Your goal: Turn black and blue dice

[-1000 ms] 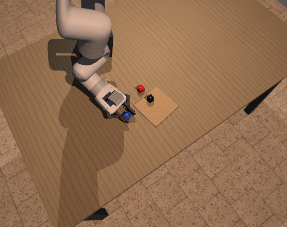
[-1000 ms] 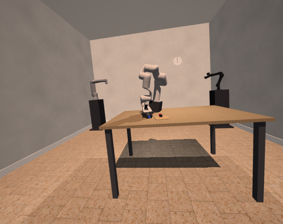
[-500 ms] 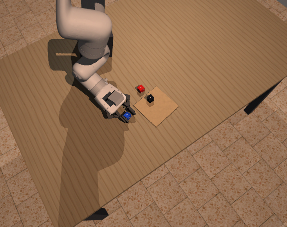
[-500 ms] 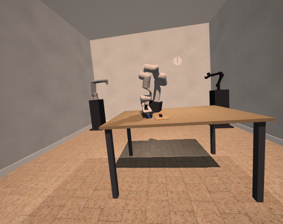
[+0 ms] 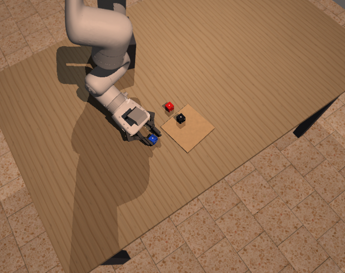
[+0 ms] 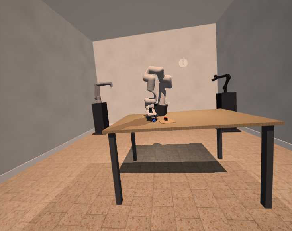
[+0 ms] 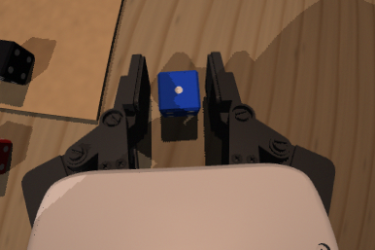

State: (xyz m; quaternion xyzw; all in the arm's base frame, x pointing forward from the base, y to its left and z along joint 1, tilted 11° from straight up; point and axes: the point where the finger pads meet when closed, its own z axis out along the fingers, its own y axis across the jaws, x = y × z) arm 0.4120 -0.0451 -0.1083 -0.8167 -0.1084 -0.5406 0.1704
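The blue die lies 20 mm below my hand. The rest, counted from my hand: tan mat (20 mm ahead, 130 mm to the left, 30 mm below); then red die (80 mm behind, 120 mm to the left, 20 mm below); then black die (20 mm behind, 130 mm to the left, 10 mm below).
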